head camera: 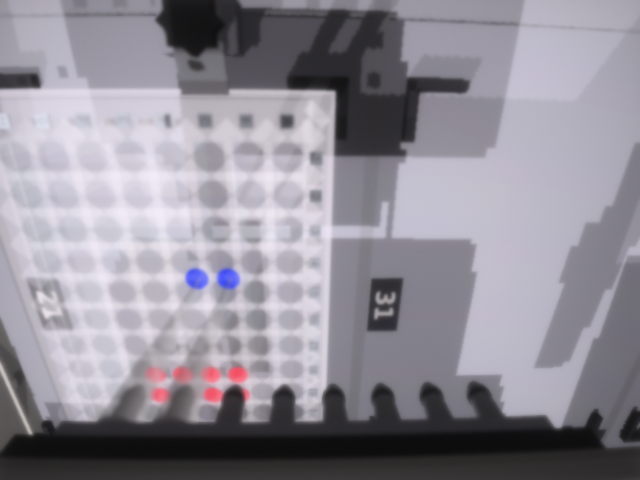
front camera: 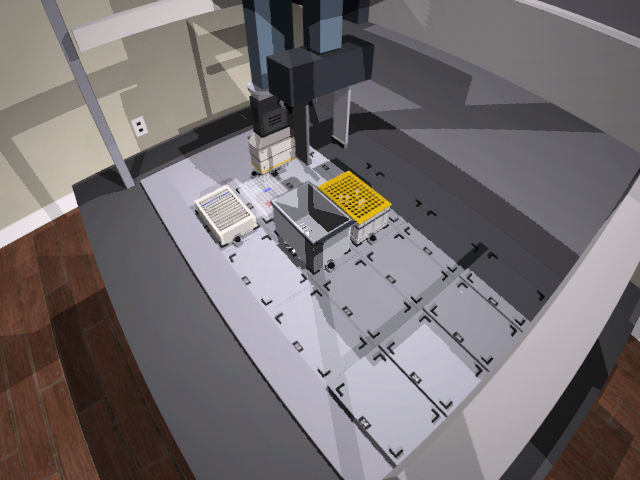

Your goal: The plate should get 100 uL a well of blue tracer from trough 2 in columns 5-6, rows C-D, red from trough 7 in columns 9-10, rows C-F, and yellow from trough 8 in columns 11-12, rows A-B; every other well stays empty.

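The white well plate (front camera: 247,192) (head camera: 324,108) lies under the pipetting head (front camera: 271,149) (head camera: 330,441). Two translucent tips (head camera: 155,343) hang from the two leftmost channels in the head view, their ends at two blue wells (head camera: 211,279) (front camera: 266,190), column 5, rows C-D. Red wells (head camera: 210,374) (front camera: 269,204) show in columns 9-10, partly hidden by channels. No yellow shows in the plate. The cream trough rack (front camera: 235,235) stands left of the plate; one trough (front camera: 215,199) shows blue. The plate gripper (front camera: 324,153) hangs parked beside the head, fingers apart, empty.
A grey open bin (front camera: 334,235) with discarded tips (front camera: 305,227) stands in front of the plate. The yellow tip rack (front camera: 382,202) stands right of the bin. A black knob (head camera: 193,25) sits at the plate's edge. The slot label 31 (head camera: 385,304) lies beside the plate.
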